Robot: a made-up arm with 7 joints. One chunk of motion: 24 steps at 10 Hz.
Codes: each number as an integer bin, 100 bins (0 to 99) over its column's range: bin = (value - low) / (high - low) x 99, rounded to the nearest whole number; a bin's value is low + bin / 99 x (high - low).
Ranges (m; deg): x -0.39..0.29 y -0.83..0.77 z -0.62..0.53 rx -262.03..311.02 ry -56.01..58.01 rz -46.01..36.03
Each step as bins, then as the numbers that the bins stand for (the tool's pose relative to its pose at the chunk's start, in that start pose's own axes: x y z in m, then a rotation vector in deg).
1 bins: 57 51 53 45 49 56
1 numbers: 0.0015 -0.0058 -0.0043 -1.55 0.42 0.40
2 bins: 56 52 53 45 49 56
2 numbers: -0.0054 0.0104 -0.0043 -1.55 0.42 0.40
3 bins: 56 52 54 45 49 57
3 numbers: -0.0054 0.0104 0.0073 -1.55 0.42 1.23
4 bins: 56 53 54 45 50 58
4 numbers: -0.0054 0.0266 0.0073 -1.55 1.58 2.05
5 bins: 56 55 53 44 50 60
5 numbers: -0.0054 0.0589 -0.0043 -7.34 1.58 3.71
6 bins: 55 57 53 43 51 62
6 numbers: -0.0122 0.0912 -0.0043 -13.13 2.73 5.37
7 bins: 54 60 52 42 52 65
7 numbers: -0.0191 0.1397 -0.0160 -18.92 3.88 7.85
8 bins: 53 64 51 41 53 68
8 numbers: -0.0260 0.2043 -0.0276 -24.71 5.03 10.34
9 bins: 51 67 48 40 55 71
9 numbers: -0.0397 0.2528 -0.0624 -30.49 7.33 12.83
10 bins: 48 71 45 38 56 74
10 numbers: -0.0603 0.3175 -0.0973 -42.07 8.49 15.31
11 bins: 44 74 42 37 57 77
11 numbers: -0.0878 0.3660 -0.1321 -47.86 9.64 17.80
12 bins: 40 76 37 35 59 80
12 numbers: -0.1153 0.3983 -0.1902 -59.44 11.94 20.28
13 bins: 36 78 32 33 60 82
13 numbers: -0.1427 0.4306 -0.2483 -71.01 13.09 21.94
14 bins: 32 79 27 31 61 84
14 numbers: -0.1702 0.4468 -0.3064 -82.59 14.24 23.60
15 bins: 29 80 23 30 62 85
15 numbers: -0.1908 0.4629 -0.3528 -88.38 15.40 24.43
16 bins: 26 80 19 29 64 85
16 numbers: -0.2114 0.4629 -0.3993 -94.17 17.70 24.43
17 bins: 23 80 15 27 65 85
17 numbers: -0.2320 0.4629 -0.4458 -105.74 18.85 24.43
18 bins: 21 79 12 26 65 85
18 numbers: -0.2458 0.4468 -0.4806 -111.53 18.85 24.43
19 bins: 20 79 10 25 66 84
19 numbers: -0.2526 0.4468 -0.5038 -117.32 20.00 23.60
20 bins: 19 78 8 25 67 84
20 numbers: -0.2595 0.4306 -0.5271 -117.32 21.16 23.60
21 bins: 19 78 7 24 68 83
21 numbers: -0.2595 0.4306 -0.5387 -123.11 22.31 22.77
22 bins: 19 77 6 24 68 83
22 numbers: -0.2595 0.4144 -0.5503 -123.11 22.31 22.77
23 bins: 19 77 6 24 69 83
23 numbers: -0.2595 0.4144 -0.5503 -123.11 23.46 22.77
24 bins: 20 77 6 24 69 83
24 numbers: -0.2526 0.4144 -0.5503 -123.11 23.46 22.77
